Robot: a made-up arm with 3 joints. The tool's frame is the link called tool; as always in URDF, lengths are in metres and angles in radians. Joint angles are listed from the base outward. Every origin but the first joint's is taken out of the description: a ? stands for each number. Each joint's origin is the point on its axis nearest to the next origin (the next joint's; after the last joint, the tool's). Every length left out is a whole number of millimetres.
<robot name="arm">
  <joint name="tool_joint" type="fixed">
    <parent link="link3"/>
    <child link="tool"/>
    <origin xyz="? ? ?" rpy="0 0 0"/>
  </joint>
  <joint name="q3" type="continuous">
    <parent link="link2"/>
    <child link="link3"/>
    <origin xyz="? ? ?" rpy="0 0 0"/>
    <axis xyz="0 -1 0"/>
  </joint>
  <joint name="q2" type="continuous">
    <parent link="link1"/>
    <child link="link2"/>
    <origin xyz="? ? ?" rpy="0 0 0"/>
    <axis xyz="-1 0 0"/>
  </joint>
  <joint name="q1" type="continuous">
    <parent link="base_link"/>
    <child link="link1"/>
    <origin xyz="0.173 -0.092 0.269" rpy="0 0 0"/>
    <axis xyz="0 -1 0"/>
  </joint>
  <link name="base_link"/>
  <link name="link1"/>
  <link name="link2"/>
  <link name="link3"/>
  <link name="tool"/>
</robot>
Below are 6 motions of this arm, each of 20 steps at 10 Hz.
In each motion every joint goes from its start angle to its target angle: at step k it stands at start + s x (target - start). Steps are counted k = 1, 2, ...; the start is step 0. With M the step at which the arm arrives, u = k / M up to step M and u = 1 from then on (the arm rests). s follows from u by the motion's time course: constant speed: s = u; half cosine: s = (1 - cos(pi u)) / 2; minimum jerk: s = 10 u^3 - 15 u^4 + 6 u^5.
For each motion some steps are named. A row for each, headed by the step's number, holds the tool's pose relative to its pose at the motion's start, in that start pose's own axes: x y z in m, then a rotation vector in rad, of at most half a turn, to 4 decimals.
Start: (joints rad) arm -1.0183 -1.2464 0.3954
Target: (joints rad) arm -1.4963 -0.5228 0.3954
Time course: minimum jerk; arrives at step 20
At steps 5, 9, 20:
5: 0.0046 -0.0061 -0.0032 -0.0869 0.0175 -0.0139
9: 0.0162 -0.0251 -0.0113 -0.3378 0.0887 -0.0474
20: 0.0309 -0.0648 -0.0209 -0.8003 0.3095 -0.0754

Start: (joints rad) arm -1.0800 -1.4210 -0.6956
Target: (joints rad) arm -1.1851 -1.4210 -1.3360
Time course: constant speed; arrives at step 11
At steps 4, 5, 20:
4: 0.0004 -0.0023 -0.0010 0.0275 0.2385 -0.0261
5: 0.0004 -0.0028 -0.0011 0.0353 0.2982 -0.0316
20: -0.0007 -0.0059 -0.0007 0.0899 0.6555 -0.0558

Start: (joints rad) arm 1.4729 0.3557 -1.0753
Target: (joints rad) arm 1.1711 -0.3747 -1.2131
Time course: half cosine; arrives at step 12
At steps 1, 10, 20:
1: 0.0004 0.0007 0.0002 0.0044 0.0072 0.0118
10: 0.0138 0.0353 0.0129 0.2801 0.4106 0.6191
20: 0.0143 0.0375 0.0141 0.3039 0.4402 0.6615

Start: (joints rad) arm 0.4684 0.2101 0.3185
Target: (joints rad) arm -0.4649 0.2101 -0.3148
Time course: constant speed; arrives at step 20
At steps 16, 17, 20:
16: 0.0065 0.0150 -0.0855 0.0106 1.2358 0.1621
17: 0.0048 0.0160 -0.0902 0.0086 1.3129 0.1733
20: -0.0016 0.0188 -0.1036 0.0004 1.5439 0.2081

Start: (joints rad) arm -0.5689 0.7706 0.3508
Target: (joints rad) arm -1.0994 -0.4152 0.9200
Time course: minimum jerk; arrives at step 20
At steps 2, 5, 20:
2: 0.0004 0.0006 -0.0003 0.0106 -0.0016 -0.0006
5: 0.0047 0.0068 -0.0036 0.1272 -0.0171 -0.0123
20: 0.0354 0.0560 -0.0287 0.9754 0.0485 -0.5976

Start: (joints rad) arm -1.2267 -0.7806 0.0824
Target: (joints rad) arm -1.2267 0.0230 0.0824
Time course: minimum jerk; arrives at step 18
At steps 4, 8, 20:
4: 0.0000 -0.0022 0.0001 -0.0612 0.0000 0.0051
8: 0.0002 -0.0115 0.0018 -0.3177 0.0000 0.0262
20: 0.0009 -0.0263 0.0111 -0.8009 0.0000 0.0661

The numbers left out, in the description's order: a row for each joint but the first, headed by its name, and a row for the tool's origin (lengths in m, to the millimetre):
tool: 0.017 0 -0.012
q3: 0 0 -0.026
q2: 0.058 0 0.125

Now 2 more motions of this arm.
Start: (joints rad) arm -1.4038 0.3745 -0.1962
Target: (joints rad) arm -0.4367 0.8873 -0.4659
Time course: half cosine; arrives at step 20
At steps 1, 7, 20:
1: -0.0006 -0.0003 0.0003 -0.0027 -0.0039 -0.0028
7: -0.0289 -0.0115 0.0084 -0.1090 -0.1651 -0.1425
20: -0.1145 -0.0268 -0.0071 -0.2550 -0.5318 -0.6880

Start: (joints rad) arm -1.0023 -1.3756 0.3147
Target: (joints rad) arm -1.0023 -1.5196 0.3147
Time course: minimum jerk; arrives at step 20
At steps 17, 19, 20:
17: 0.0001 0.0045 0.0003 0.1333 0.0000 -0.0434
19: 0.0001 0.0046 0.0003 0.1368 0.0000 -0.0445
20: 0.0001 0.0046 0.0003 0.1369 0.0000 -0.0446

